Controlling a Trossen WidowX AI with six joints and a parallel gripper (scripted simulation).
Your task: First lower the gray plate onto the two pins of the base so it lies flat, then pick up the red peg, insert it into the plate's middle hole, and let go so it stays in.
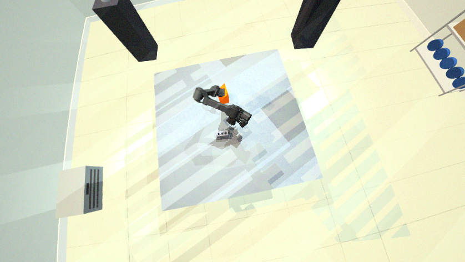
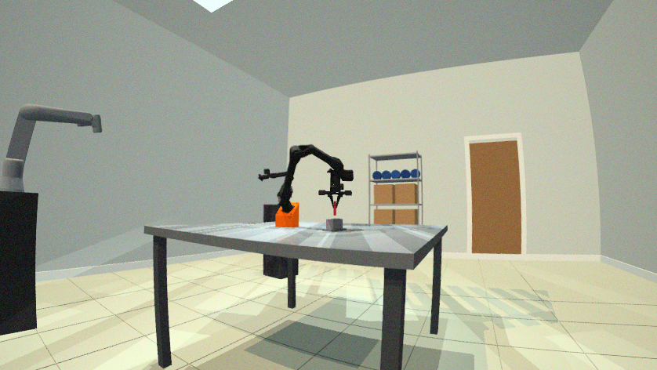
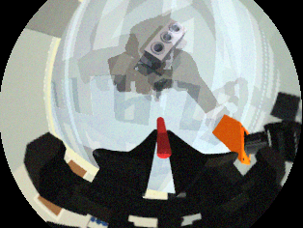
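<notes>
My gripper tip is now 90 mm short of the gray plate, 130 mm to the left of it and 70 mm above it. The rest, counted from my gripper tip: red peg (right at my gripper tip).
</notes>
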